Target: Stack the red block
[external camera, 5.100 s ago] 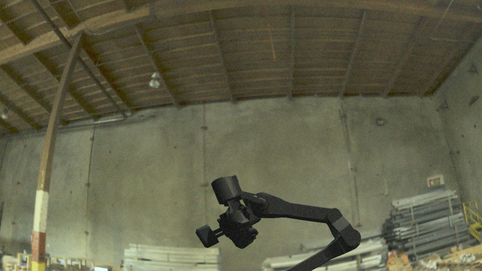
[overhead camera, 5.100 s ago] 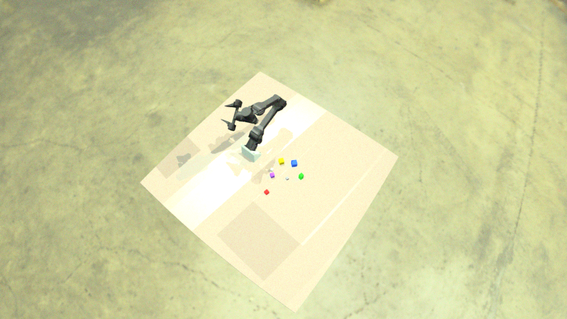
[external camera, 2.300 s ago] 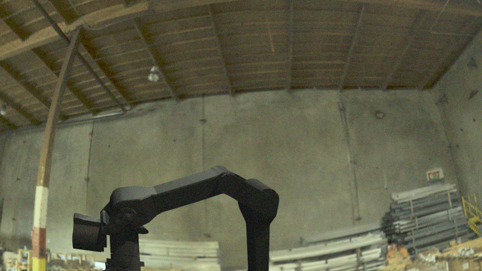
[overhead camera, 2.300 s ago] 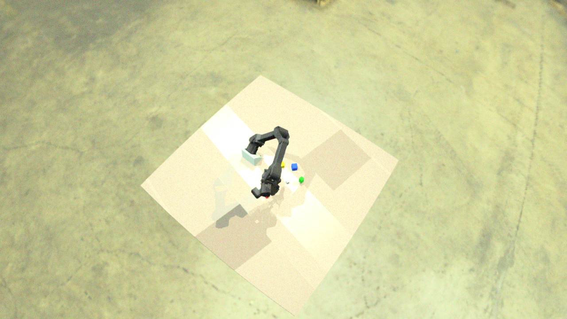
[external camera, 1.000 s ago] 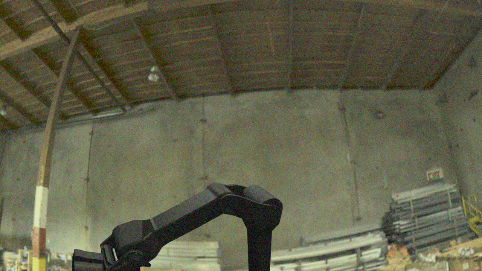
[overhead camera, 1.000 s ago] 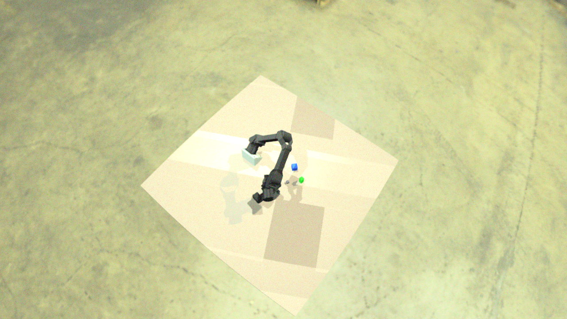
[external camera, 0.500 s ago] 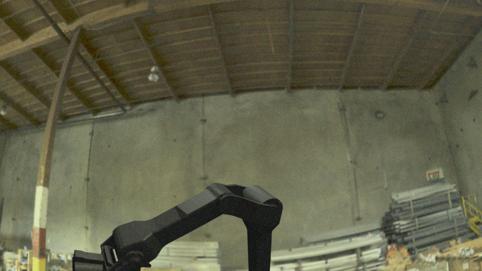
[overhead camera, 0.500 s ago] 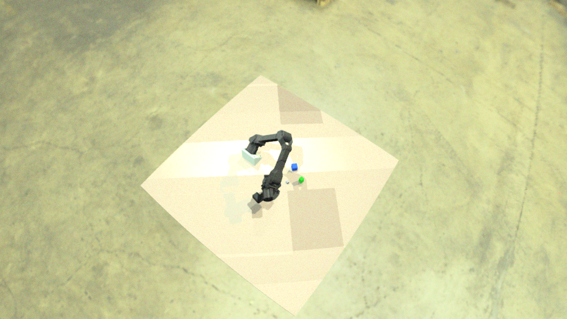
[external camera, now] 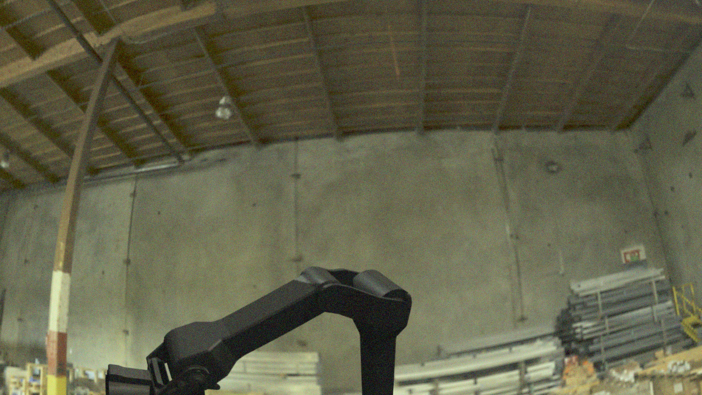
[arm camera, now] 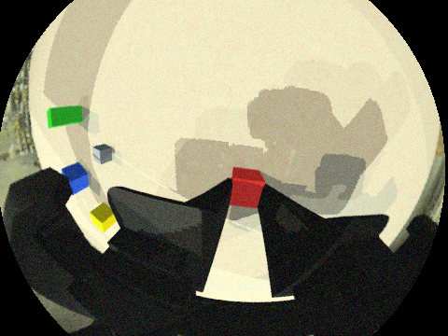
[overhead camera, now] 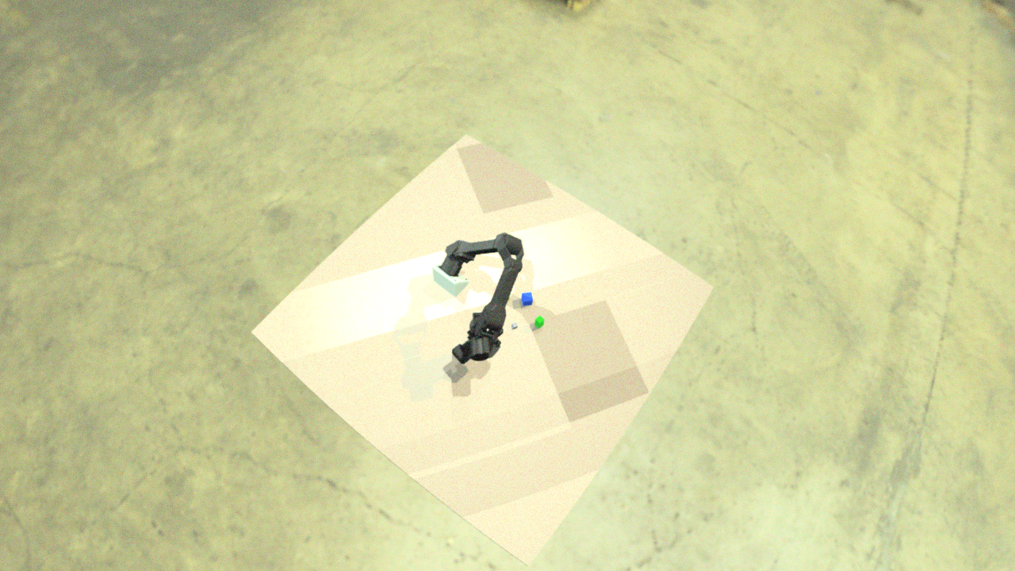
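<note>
The small grey block lies 20 mm ahead of my gripper tip and 160 mm to the left of it. From my gripper tip the other things lie so: red block (right at my gripper tip); then blue block (20 mm behind, 270 mm to the left, 10 mm above).
</note>
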